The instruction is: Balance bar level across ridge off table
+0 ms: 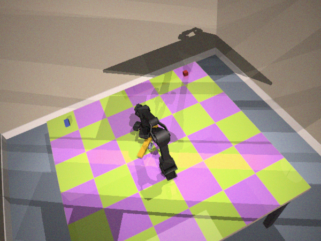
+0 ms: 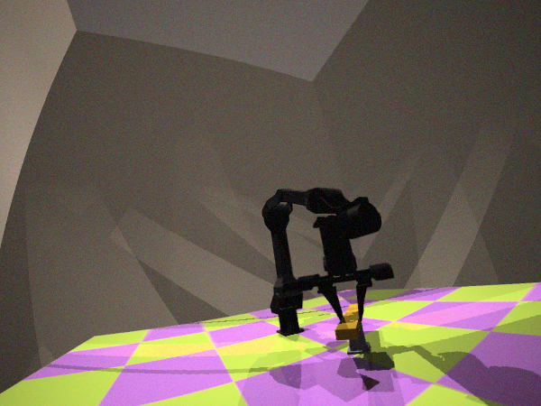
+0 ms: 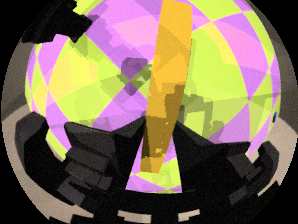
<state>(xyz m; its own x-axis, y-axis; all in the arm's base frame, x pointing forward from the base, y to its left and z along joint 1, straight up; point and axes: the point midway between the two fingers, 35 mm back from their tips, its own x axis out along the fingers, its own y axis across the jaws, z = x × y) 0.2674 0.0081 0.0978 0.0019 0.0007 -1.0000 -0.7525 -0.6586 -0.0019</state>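
Now: the orange bar 20 mm behind my gripper tip and 20 mm to the left of it. Also, from my gripper tip: small blue block 470 mm ahead, 490 mm to the left, 60 mm below; then small red cube 470 mm ahead, 510 mm to the right, 50 mm below.
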